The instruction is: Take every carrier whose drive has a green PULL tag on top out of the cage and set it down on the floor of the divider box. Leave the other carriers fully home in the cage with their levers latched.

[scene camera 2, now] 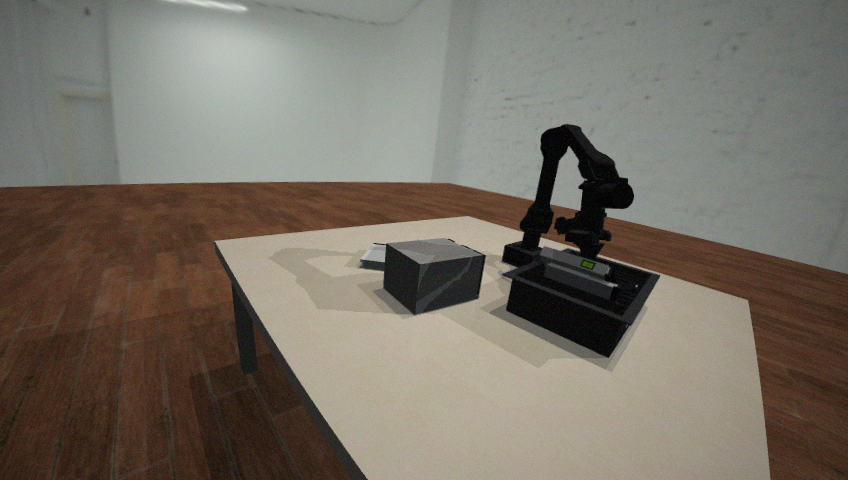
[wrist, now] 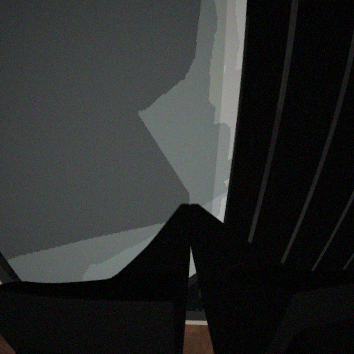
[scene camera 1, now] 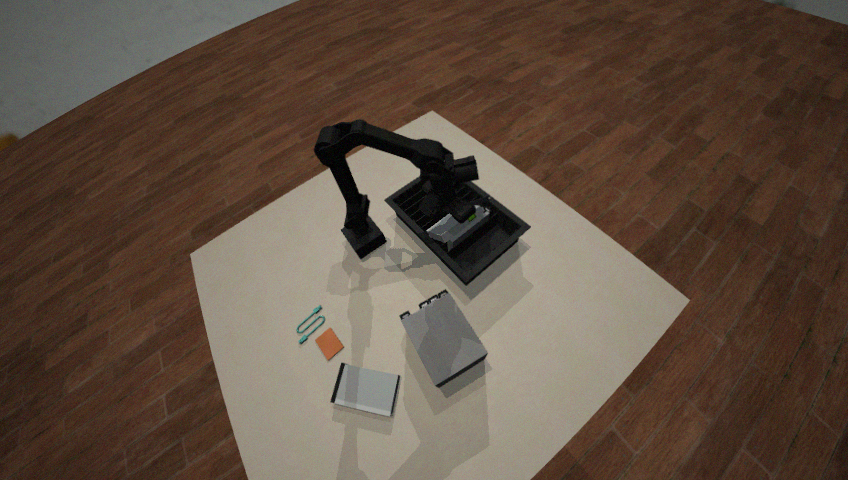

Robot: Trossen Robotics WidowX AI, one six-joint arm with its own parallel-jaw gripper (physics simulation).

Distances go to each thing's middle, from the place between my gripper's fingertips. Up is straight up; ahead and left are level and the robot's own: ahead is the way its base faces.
Now: the black divider box [scene camera 2: 594,322] 1 cm behind my hand, 1 cm to the left of it and 7 cm below it. Round my hand: grey drive carrier [scene camera 1: 374,391] (26 cm ahead, 50 cm to the right, 9 cm below).
